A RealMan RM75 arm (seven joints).
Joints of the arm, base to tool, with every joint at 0 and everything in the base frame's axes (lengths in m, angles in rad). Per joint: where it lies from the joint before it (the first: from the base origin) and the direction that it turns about. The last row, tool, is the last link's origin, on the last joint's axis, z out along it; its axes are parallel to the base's.
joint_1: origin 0 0 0.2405 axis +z
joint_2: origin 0 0 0 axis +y
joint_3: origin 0 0 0.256 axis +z
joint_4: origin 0 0 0 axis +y
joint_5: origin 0 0 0.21 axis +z
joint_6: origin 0 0 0 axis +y
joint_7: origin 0 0 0.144 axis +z
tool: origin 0 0 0
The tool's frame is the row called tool.
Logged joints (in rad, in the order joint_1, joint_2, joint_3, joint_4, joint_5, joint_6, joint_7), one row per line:
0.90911 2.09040 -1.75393 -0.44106 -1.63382 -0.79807 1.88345
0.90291 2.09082 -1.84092 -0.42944 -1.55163 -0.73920 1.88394
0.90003 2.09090 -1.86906 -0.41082 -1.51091 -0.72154 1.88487
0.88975 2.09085 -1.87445 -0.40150 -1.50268 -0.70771 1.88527
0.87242 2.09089 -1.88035 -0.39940 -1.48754 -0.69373 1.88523
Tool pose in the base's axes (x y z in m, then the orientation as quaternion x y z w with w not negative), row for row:
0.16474 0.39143 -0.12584 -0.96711 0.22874 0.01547 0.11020
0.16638 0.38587 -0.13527 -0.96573 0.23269 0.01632 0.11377
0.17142 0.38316 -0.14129 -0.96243 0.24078 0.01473 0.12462
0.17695 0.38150 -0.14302 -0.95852 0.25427 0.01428 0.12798
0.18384 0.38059 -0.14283 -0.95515 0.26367 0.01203 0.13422
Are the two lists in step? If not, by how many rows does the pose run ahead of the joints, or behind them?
The pose runs 1 row behind the joints: the pose in row i belongs to the joints in row i - 1.
